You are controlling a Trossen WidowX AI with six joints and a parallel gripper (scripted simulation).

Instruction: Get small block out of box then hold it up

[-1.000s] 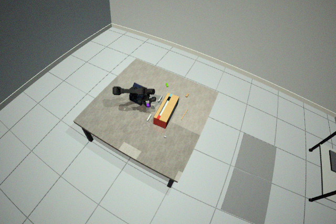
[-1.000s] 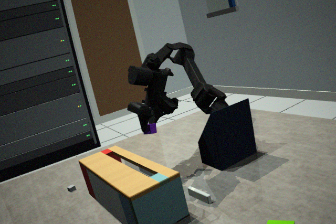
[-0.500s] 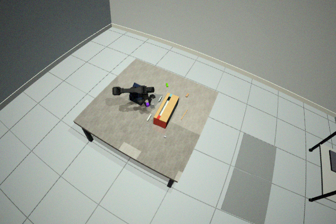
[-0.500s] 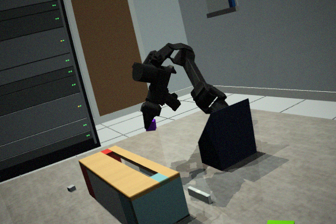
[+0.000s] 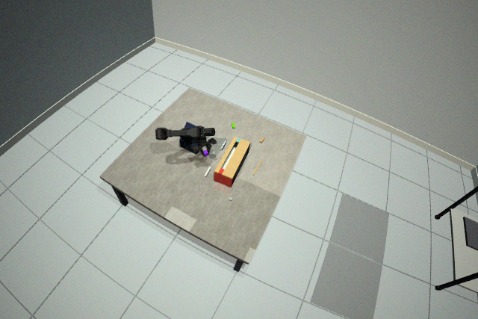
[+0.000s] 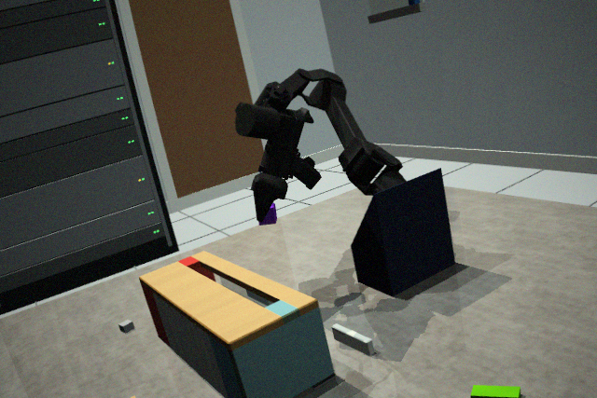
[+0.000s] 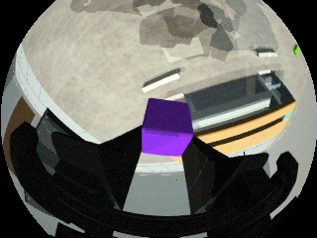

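Right now my gripper tip is 1 cm to the right of the purple block, 1 cm below it and 1 cm past it. From my gripper tip the other things lie so: box 14 cm to the left, 12 cm ahead, 11 cm below; grey cube 30 cm ahead, 16 cm below, 13 cm to the right; thin stick 34 cm ahead, 24 cm to the left, 17 cm below.
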